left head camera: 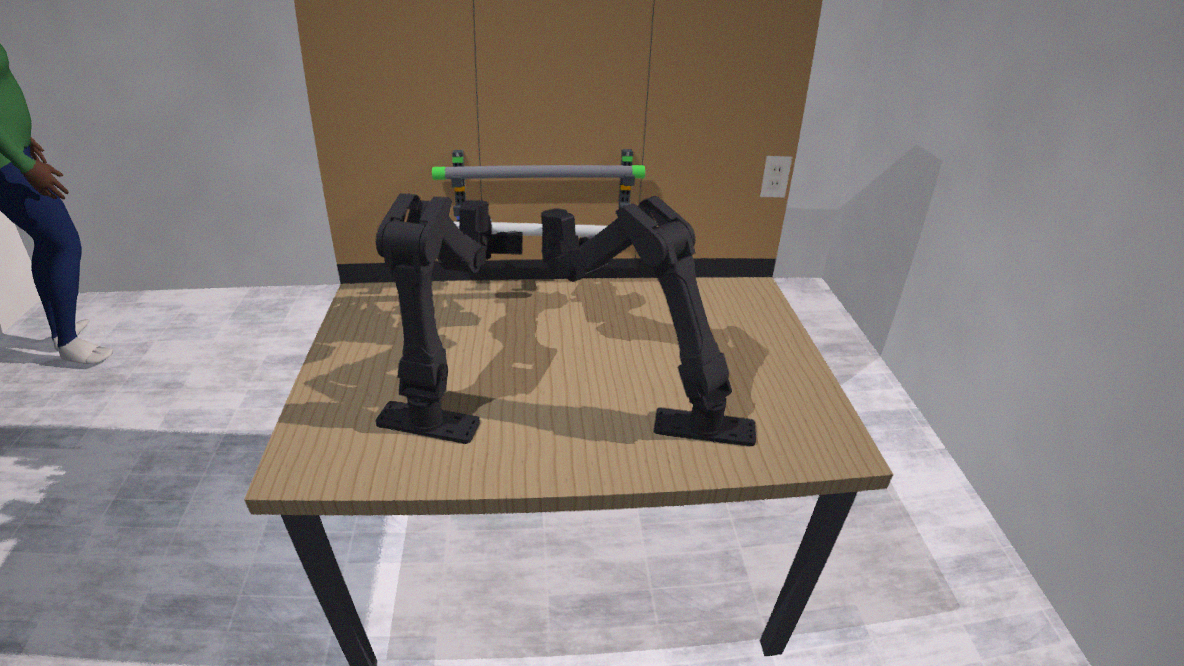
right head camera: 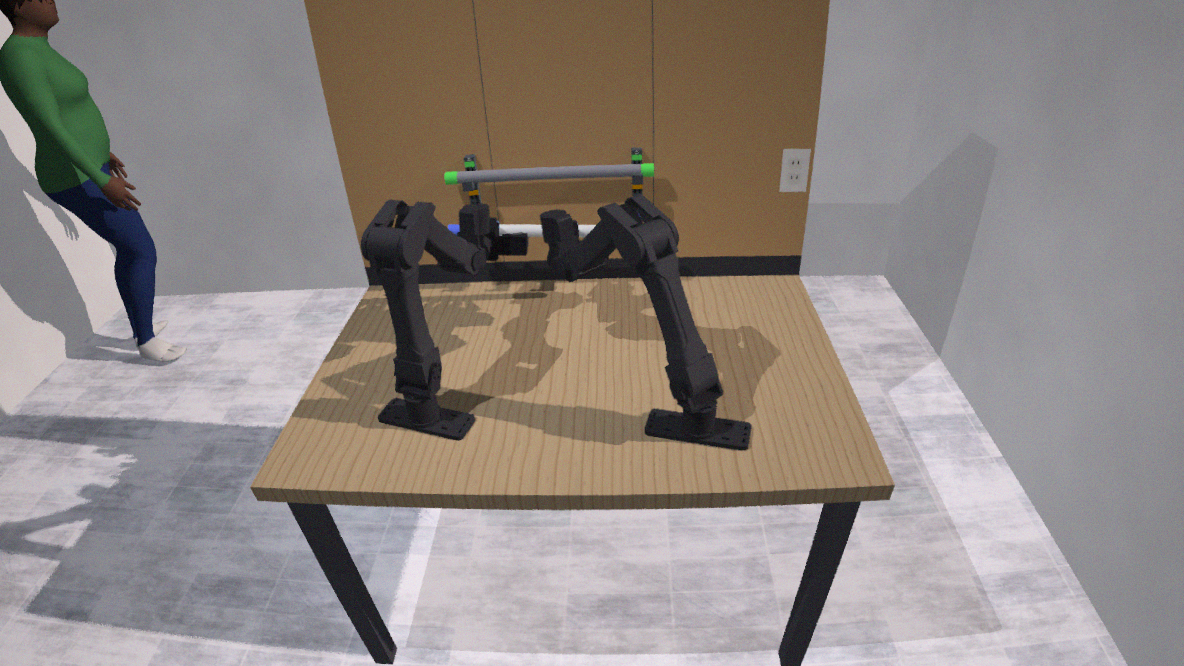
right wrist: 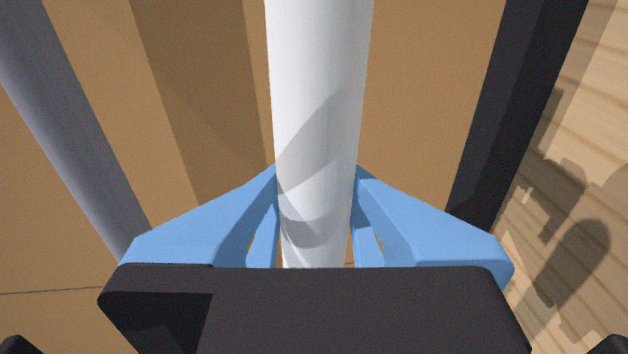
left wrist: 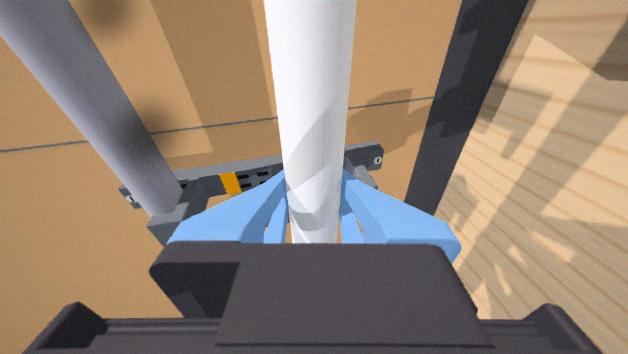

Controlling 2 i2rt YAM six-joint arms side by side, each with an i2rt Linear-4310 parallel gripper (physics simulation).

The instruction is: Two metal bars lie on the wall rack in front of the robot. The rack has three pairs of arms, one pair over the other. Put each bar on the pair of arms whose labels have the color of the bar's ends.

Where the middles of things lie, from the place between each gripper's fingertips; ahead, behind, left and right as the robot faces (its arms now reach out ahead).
Scene:
Now: the white bar (left head camera: 528,229) 40 mm to the left of my right hand and 20 mm behind it. Also, from my right hand: wall outlet (right head camera: 787,153): 570 mm to the right, 130 mm ahead, 110 mm above.
I see the white bar 15 cm to the right of my left hand. Also, from my left hand: wall outlet 14 cm ahead, 75 cm to the right, 10 cm above.

